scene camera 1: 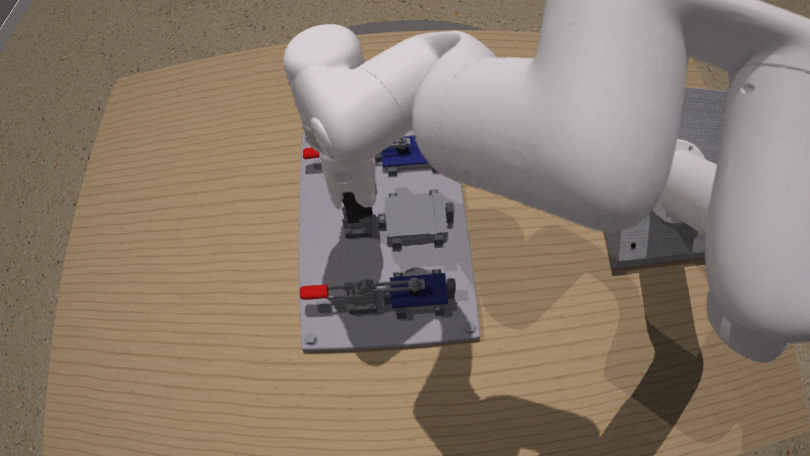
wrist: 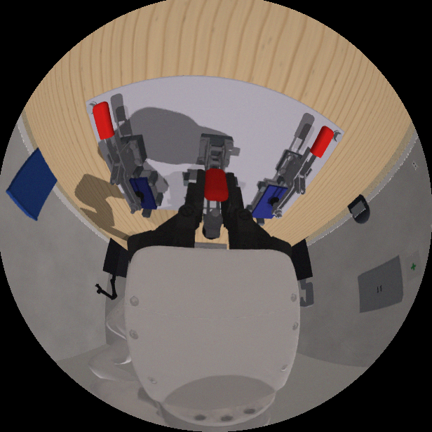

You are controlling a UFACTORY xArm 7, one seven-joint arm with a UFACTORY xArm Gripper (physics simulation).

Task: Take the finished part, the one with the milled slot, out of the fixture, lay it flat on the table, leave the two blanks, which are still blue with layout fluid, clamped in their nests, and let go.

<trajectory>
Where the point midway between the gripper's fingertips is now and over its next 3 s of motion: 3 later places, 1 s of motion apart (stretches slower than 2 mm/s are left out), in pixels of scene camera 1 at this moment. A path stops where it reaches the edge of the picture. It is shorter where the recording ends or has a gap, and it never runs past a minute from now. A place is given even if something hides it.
My gripper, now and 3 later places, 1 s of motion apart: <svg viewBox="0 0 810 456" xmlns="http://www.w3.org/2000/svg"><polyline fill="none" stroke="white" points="360,206 353,178 312,54 358,104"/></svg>
</trajectory>
